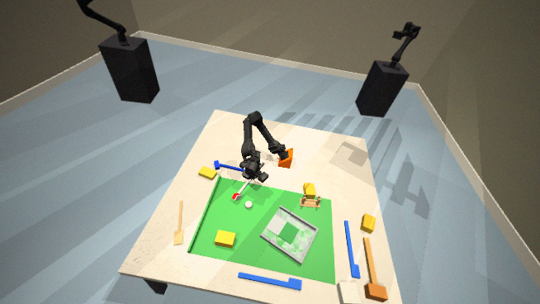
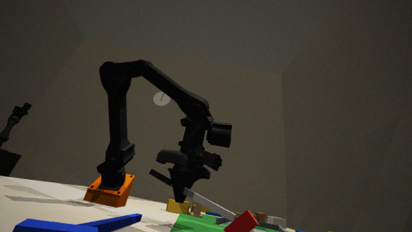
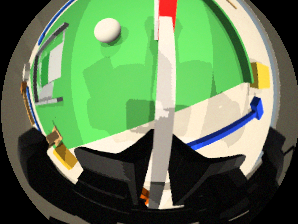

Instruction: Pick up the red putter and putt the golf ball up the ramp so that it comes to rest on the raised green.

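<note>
My gripper tip is now 17 cm short of the white golf ball, 3 cm above it and 1 cm to the left of it. Round my gripper tip: small wooden stand (36 cm to the left, 11 cm ahead, 2 cm below); then red putter (4 cm ahead, 2 cm to the right, 2 cm above); then green mat (26 cm ahead, 11 cm to the left, 5 cm below).
</note>
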